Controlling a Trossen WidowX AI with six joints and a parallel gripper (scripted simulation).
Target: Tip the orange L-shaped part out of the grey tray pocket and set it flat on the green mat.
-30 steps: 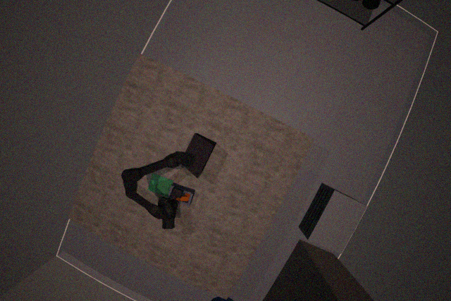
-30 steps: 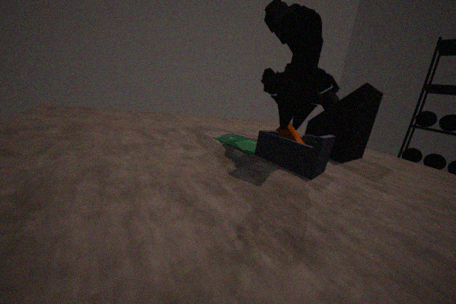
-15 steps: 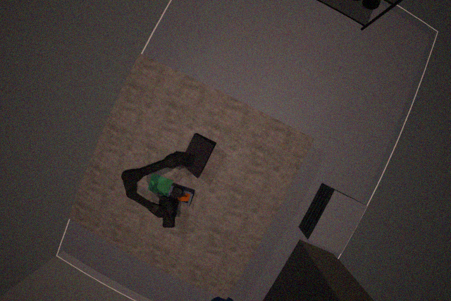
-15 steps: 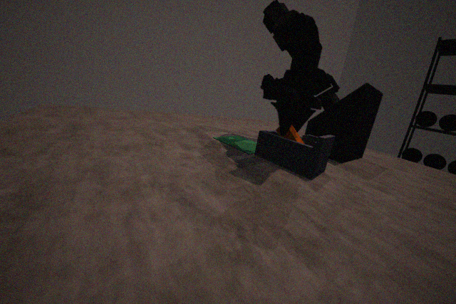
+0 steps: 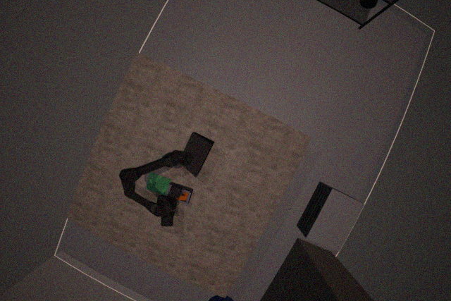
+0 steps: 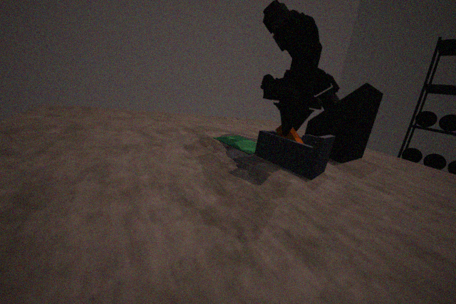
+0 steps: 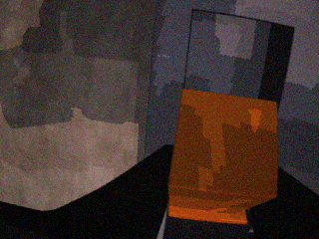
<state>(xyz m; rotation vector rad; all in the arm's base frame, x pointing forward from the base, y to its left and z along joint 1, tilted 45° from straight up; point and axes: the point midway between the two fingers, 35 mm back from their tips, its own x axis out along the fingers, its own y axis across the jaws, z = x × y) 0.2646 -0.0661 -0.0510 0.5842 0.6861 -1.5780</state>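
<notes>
The green mat is 14 cm to the right of my gripper tip, 8 cm below it and 1 cm behind it. The rest, counted from my gripper tip: orange L-shaped part 3 cm to the left, 3 cm below, 2 cm behind.
</notes>
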